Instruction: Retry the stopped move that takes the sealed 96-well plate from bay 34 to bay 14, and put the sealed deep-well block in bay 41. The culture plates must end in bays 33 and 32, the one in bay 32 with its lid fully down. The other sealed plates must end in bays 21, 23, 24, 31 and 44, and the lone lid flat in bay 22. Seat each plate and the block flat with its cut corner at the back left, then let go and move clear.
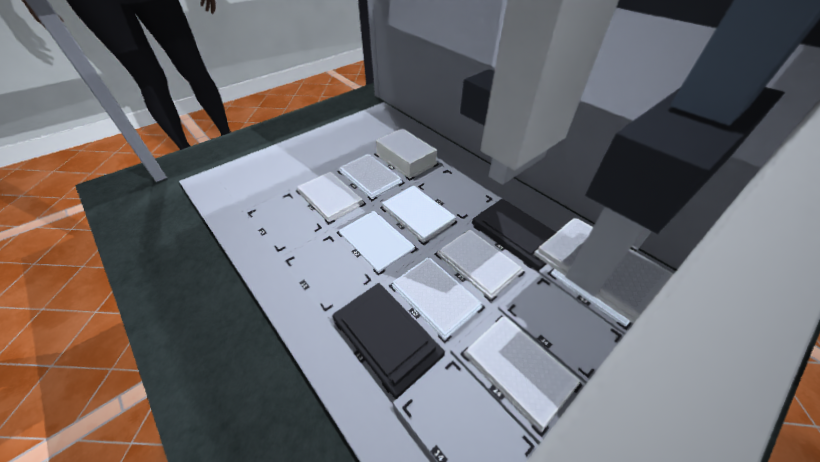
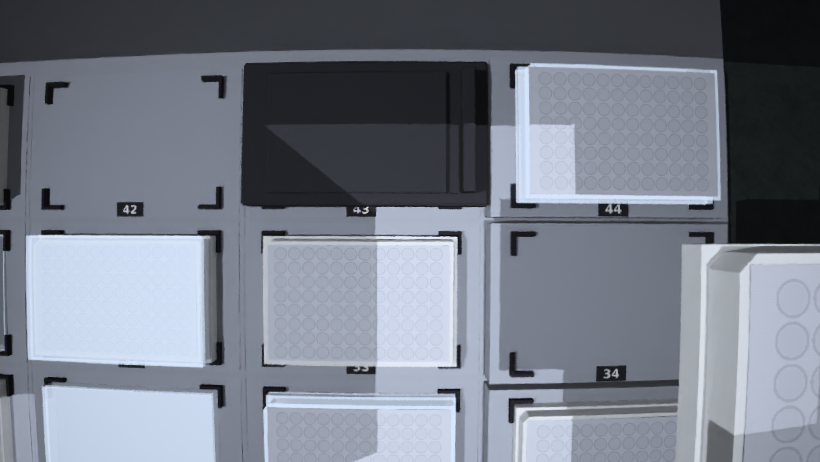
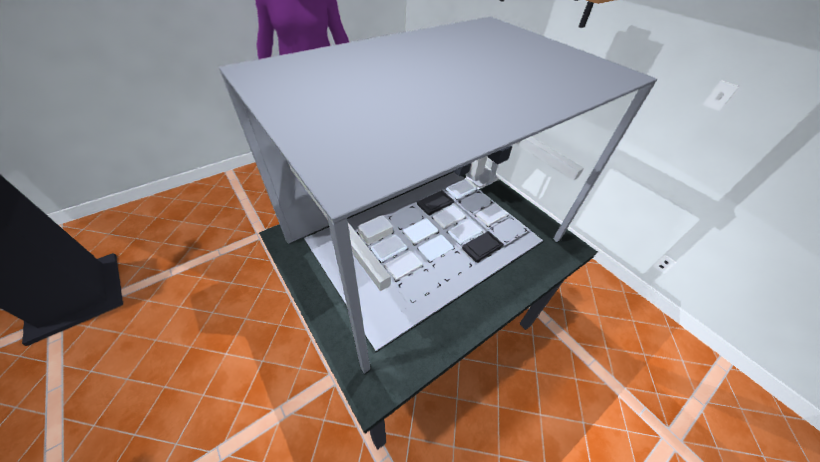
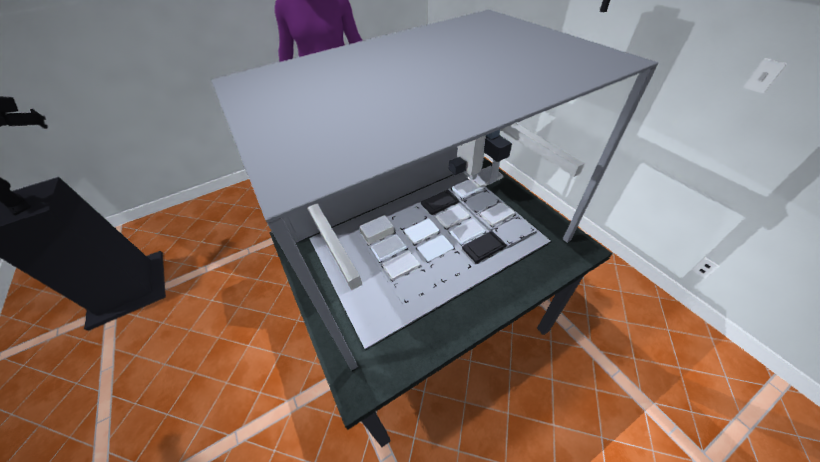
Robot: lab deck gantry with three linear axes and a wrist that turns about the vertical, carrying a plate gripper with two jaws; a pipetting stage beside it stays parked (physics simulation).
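Where they show: gripper, between the fingertips: (image 1: pixel 601 264) (image 3: pixel 482 178) (image 4: pixel 485 176); robot's base, origin of its link: (image 1: pixel 250 213) (image 3: pixel 412 302) (image 4: pixel 406 302).
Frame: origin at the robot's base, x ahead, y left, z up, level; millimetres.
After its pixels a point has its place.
Observation:
My gripper (image 1: pixel 609 269) @(z 160, x 556, y 257 mm) (image 4: pixel 493 171) @(z 160, x 556, y 257 mm) is shut on the sealed 96-well plate (image 1: pixel 639 281) @(z 167, x 597, y 258 mm) (image 2: pixel 786 350) @(z 167, x 505, y 278 mm) and holds it raised and level, right of bays 34 and 44, its cut corner at the back left. The far jaw is hidden. Bay 34 (image 1: pixel 565 327) @(z 15, x 563, y 254 mm) (image 2: pixel 585 304) @(z 14, x 538, y 256 mm) and bay 14 (image 1: pixel 467 418) @(z 14, x 551, y 51 mm) are empty. The deep-well block (image 1: pixel 406 152) @(z 42, x 89, y 345 mm) sits at bay 41. Culture plates stand in bay 32 (image 1: pixel 418 212) @(z 16, x 235, y 252 mm) (image 2: pixel 117 298) @(z 17, x 233, y 258 mm) and bay 33 (image 1: pixel 480 262) @(z 14, x 399, y 251 mm) (image 2: pixel 360 301) @(z 14, x 394, y 258 mm); whether the first's lid is fully down is unclear. The lone lid (image 1: pixel 375 241) @(z 8, x 234, y 144 mm) (image 2: pixel 129 427) @(z 8, x 231, y 167 mm) lies in bay 22.
Sealed plates stand in bays 21 (image 1: pixel 329 195) @(z 14, x 72, y 146 mm), 31 (image 1: pixel 370 175) @(z 14, x 73, y 252 mm), 23 (image 1: pixel 437 295) @(z 14, x 398, y 147 mm), 24 (image 1: pixel 522 367) @(z 29, x 559, y 148 mm) and 44 (image 2: pixel 619 134) @(z 29, x 552, y 362 mm). Black modules fill bays 13 (image 1: pixel 390 335) @(z 24, x 406, y 44 mm) and 43 (image 2: pixel 361 160) @(z 24, x 395, y 346 mm). The pipetting stage (image 1: pixel 522 86) hangs behind the gripper.

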